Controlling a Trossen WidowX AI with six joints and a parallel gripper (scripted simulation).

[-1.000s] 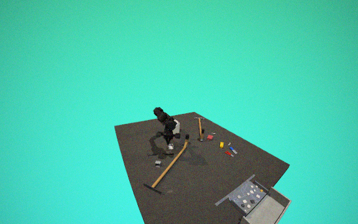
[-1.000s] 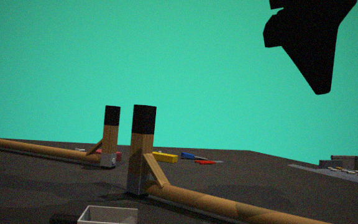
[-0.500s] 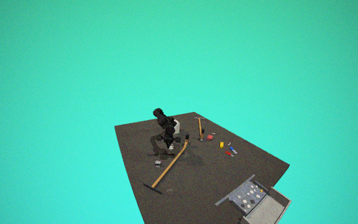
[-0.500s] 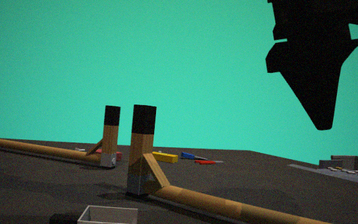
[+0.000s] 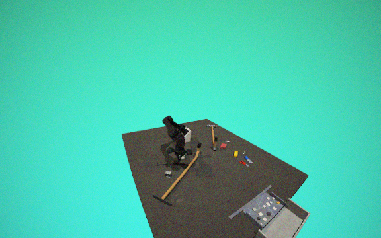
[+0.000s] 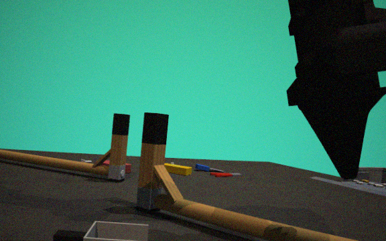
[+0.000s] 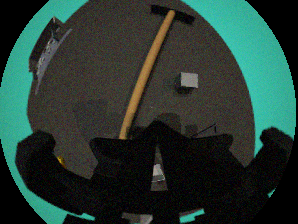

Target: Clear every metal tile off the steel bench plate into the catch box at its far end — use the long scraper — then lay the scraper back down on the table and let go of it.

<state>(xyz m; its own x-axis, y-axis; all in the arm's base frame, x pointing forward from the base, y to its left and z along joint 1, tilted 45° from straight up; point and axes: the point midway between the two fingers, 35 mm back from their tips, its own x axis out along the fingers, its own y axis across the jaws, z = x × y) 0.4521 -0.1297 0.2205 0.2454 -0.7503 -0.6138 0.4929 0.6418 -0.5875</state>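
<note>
Right now my gripper tip is 50 mm short of the long scraper, 30 mm above it and 20 mm to the right of it. From my gripper tip the other things lie so: small grey box: 100 mm to the right, 80 mm below, 20 mm ahead; then red tool: 570 mm to the left, 160 mm ahead, 90 mm below; then red block: 570 mm to the left, 160 mm behind, 90 mm below.
</note>
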